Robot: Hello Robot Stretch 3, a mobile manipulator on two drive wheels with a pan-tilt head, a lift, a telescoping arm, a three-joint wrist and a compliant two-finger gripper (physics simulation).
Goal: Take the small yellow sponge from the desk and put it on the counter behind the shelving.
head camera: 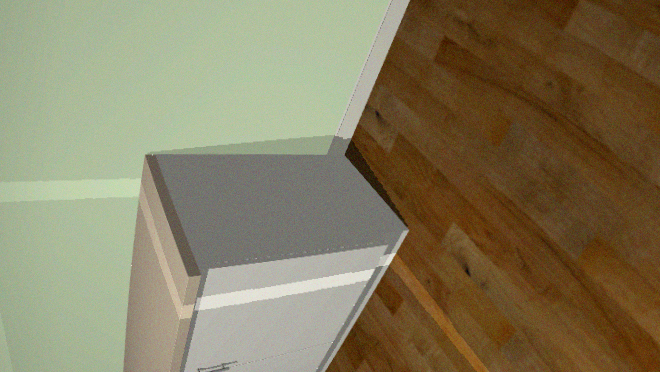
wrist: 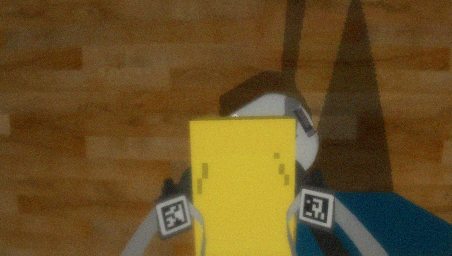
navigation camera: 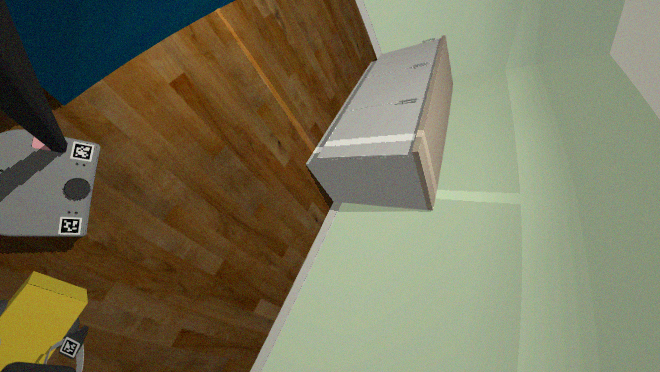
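Where they show: gripper, fingertip midpoint: (navigation camera: 33, 317); robot's base, origin of the base link: (navigation camera: 77, 186).
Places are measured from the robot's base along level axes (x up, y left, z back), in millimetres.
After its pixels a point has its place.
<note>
The yellow sponge (navigation camera: 42, 317) {x 888, y -111, z 10 mm} (wrist: 244, 145) is held between the fingers of my gripper (navigation camera: 40, 325) {x 845, y -129, z 21 mm} (wrist: 241, 179) {x 845, y -129, z 21 mm}. In the wrist view both fingertips press on its two long sides, and the floor shows far below it. In the navigation camera view it is at the lower left, beside my base and apart from the wall. A grey-white cabinet with a beige top (head camera: 155, 280) {x 911, y 524, z -1626 mm} (navigation camera: 440, 115) {x 910, y 883, z -1879 mm} stands against the green wall, well away from the gripper. I cannot tell if this is the counter. The desk and the shelving cannot be made out for certain.
My grey base (navigation camera: 35, 215) {x 160, y -100, z 94 mm} is at the left in the navigation camera view, with a dark mast above it. A blue surface (navigation camera: 125, 45) {x 263, y 518, z -39 mm} (wrist: 380, 220) is near it. The green wall (head camera: 200, 75) {x 757, y -193, z -1603 mm} (navigation camera: 400, 275) {x 795, y -365, z -1499 mm} runs behind the cabinet. A pale rounded shape (wrist: 307, 147) shows beyond the sponge.
</note>
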